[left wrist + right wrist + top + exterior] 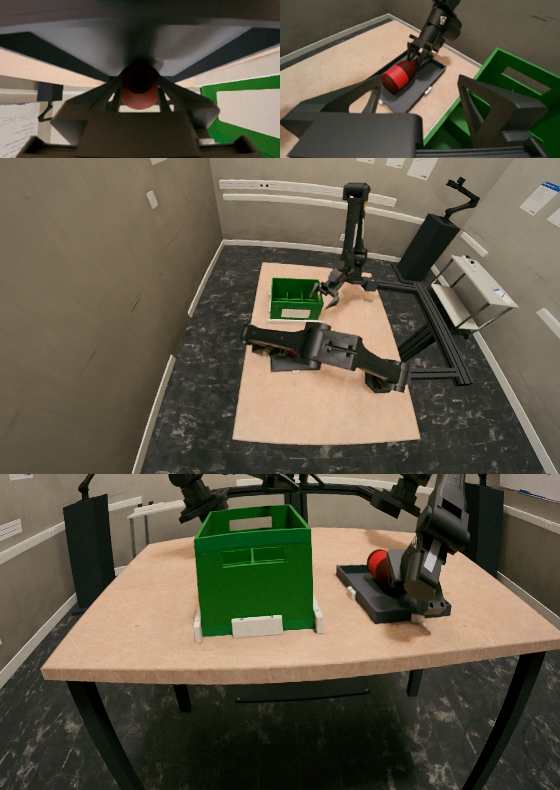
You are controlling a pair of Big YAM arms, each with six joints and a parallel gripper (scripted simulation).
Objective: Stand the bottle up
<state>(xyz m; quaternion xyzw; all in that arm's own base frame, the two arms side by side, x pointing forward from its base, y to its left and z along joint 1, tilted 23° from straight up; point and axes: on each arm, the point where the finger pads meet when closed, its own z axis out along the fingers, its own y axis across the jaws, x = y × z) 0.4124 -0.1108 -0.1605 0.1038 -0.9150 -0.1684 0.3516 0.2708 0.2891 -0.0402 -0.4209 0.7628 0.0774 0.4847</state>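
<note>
Right now the red bottle is 5 cm behind my left hand. Also, from my left hand: green crate 4 cm behind, 29 cm to the right, 4 cm above; dark grey tray 4 cm behind, 3 cm below.
</note>
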